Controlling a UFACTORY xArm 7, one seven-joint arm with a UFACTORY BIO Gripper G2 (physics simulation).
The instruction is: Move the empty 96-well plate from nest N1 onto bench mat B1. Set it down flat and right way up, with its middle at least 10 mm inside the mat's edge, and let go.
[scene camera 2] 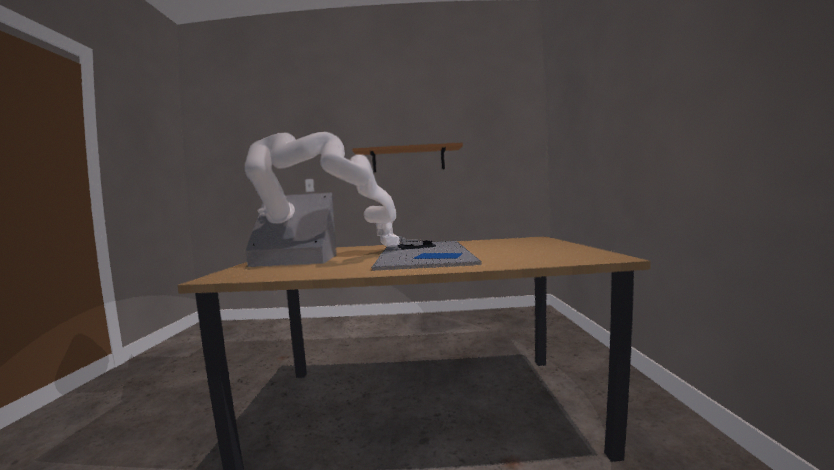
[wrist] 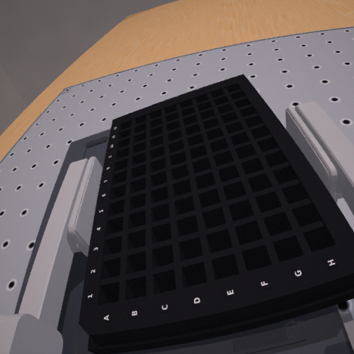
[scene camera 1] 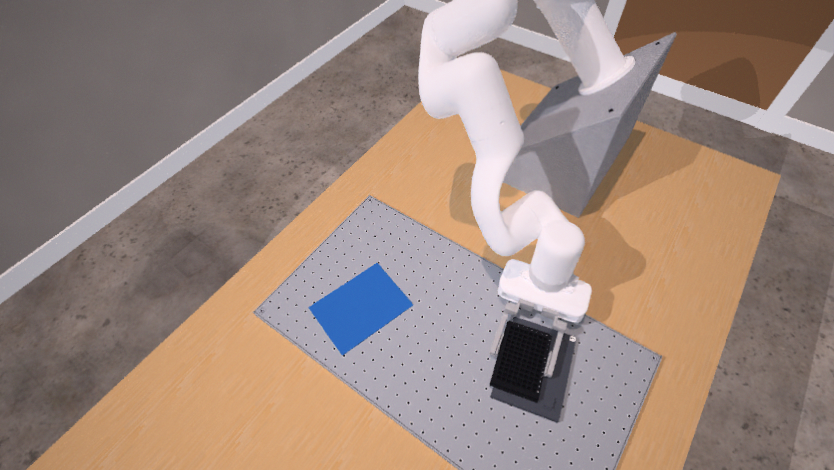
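Pixels of known places: hand, tool point: (scene camera 2: 415,242) (scene camera 1: 523,354); arm's base, link origin: (scene camera 2: 280,213) (scene camera 1: 606,77).
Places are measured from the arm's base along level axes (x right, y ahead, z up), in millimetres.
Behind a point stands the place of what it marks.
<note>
The black 96-well plate (scene camera 1: 521,356) @[x -50, y 611, z -184 mm] (wrist: 205,180) is right way up, its empty wells facing up. It is shifted sideways from nest N1 (scene camera 1: 557,402) @[x -134, y 659, z -189 mm] (wrist: 76,150), the dark slate base partly showing beneath and beside it. Its exact height over the nest is hard to tell. My gripper (scene camera 1: 521,364) @[x -51, y 609, z -176 mm] (wrist: 200,160) is shut on the plate, one finger along each long side. Bench mat B1, the blue rectangle (scene camera 1: 360,308) @[x 270, y 655, z -199 mm] (scene camera 2: 437,255) @[x 270, y 647, z -199 mm], lies flat at the left in the first scene view, well apart from the plate.
The nest and mat lie on the grey perforated board (scene camera 1: 431,361) @[x 95, y 688, z -200 mm] (scene camera 2: 388,261) @[x 317, y 452, z -201 mm] on the wooden table (scene camera 1: 192,373) @[x 491, y 910, z -214 mm] (scene camera 2: 554,256) @[x 417, y 1062, z -214 mm]. The grey wedge-shaped arm base (scene camera 1: 560,140) @[x 35, y 215, z -22 mm] (scene camera 2: 291,239) @[x 121, y 65, z -111 mm] stands behind the board in the first scene view.
</note>
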